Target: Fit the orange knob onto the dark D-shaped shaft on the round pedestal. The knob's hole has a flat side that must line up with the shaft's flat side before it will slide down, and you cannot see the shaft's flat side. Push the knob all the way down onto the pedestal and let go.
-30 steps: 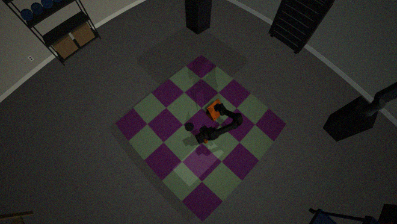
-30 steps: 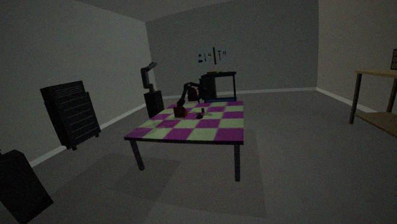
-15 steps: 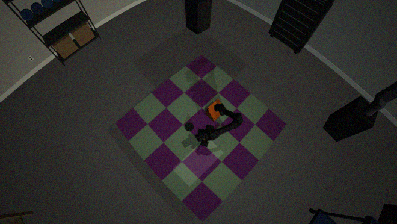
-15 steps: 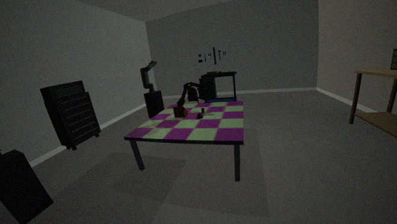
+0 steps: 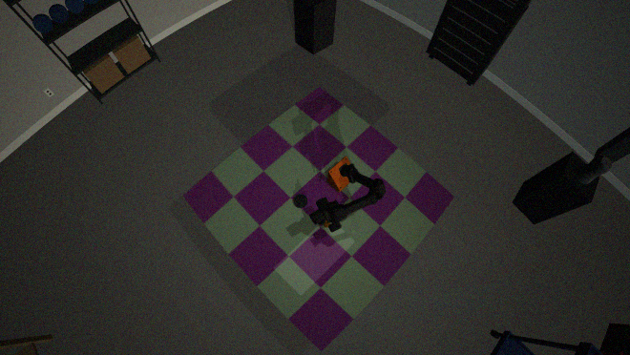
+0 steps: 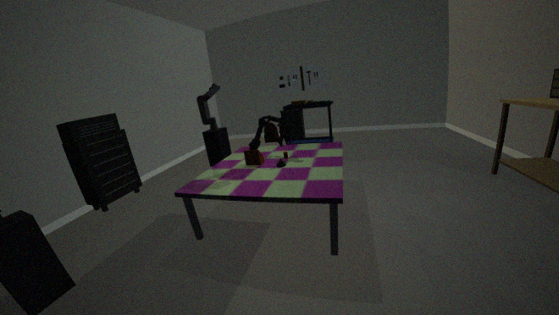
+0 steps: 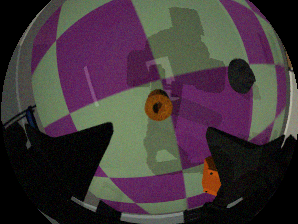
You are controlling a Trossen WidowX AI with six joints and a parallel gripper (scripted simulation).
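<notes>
The orange knob lies 9 cm below my gripper tip. The rest, counted from my gripper tip: pedestal (2 cm ahead, 21 cm to the right, 9 cm below).
</notes>
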